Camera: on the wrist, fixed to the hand. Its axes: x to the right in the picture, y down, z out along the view.
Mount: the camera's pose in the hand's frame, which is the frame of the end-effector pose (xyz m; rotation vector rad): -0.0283 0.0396 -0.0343 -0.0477 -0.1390 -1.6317
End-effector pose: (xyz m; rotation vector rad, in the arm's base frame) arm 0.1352 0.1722 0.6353 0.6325 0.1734 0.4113
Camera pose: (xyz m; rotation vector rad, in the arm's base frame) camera 0.0873 0.2075 0.6329 0.3053 0.4747 -1.1931
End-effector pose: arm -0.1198 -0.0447 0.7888 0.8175 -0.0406 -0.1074
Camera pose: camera -0.1421 0.0102 0.7944 0.6108 0.5109 -1.6894
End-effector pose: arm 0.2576 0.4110 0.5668 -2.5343 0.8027 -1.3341
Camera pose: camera 0.2020 0.3961 0.5516 2.1697 1.1586 0.8292
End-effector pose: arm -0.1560 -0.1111 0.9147 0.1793 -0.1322 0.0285
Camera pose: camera -0.1812 -0.0665 0.8844 0.1989 -0.0937 -1.6128
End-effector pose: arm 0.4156 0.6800 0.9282 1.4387 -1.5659 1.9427
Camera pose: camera 0.3831 0.7041 0.8845 1.8183 -0.0710 0.7558
